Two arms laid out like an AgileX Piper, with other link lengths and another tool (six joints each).
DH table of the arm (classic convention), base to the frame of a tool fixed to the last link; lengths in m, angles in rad. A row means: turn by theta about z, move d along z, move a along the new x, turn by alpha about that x. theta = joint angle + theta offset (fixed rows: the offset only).
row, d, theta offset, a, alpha
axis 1, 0.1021, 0, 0, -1.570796
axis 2, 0, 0.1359, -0.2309, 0
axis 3, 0, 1.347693, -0.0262, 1.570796
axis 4, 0.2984, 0, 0, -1.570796
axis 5, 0, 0, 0, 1.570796
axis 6, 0.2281, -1.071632, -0.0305, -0.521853
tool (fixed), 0.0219, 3.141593, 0, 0
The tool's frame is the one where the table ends.
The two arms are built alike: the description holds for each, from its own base.
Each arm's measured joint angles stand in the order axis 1, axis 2, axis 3, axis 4, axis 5, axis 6.
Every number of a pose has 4 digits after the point. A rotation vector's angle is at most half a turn.
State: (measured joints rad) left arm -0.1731 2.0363 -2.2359 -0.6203 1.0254 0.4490; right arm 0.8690 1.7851 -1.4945 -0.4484 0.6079 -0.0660
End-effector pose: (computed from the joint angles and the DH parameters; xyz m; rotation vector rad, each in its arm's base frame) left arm 0.5729 -0.1972 0.2705 2.5827 0.8006 0.4748; right arm 0.3781 0.3992 0.1069 1.2538 2.5846 0.3148
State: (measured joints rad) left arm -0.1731 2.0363 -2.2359 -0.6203 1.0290 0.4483; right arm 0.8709 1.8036 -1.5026 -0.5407 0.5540 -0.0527
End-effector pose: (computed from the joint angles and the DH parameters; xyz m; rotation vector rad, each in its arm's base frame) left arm 0.5723 -0.1974 0.2698 2.5851 0.7995 0.4706; right arm 0.3902 0.4046 0.1121 1.1621 2.5369 0.3434
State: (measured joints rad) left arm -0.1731 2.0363 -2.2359 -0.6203 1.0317 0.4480; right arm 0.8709 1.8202 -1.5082 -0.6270 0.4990 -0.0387
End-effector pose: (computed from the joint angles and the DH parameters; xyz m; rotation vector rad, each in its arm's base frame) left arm 0.5718 -0.1975 0.2694 2.5871 0.7984 0.4677; right arm 0.4000 0.4107 0.1172 1.0738 2.4954 0.3726
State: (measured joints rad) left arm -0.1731 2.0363 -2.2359 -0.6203 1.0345 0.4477; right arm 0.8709 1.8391 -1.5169 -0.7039 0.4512 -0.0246
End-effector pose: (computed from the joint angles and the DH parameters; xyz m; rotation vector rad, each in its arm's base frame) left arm 0.5713 -0.1976 0.2689 2.5891 0.7973 0.4647; right arm 0.4075 0.4175 0.1209 0.9946 2.4616 0.3954
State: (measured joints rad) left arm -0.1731 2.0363 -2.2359 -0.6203 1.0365 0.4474; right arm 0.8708 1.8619 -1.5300 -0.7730 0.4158 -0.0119
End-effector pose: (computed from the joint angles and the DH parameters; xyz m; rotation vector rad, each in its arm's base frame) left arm 0.5709 -0.1978 0.2686 2.5905 0.7966 0.4624; right arm 0.4140 0.4235 0.1221 0.9262 2.4334 0.4046
